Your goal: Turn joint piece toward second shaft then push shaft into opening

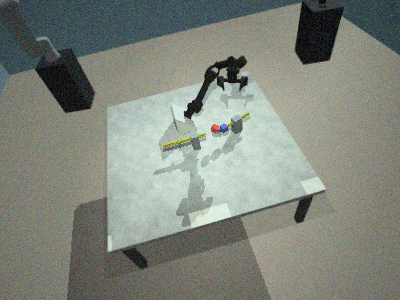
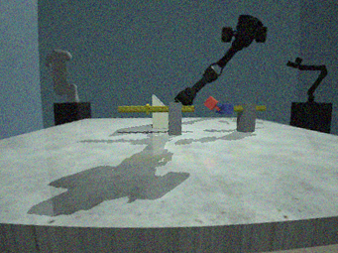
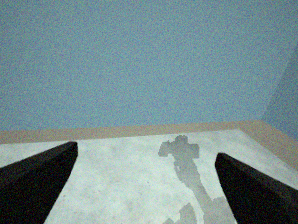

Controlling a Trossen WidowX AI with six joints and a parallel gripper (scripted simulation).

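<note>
Right now the red tip is 1 cm ahead of my gripper tip, 12 cm to the right of it and 29 cm below it.
</note>
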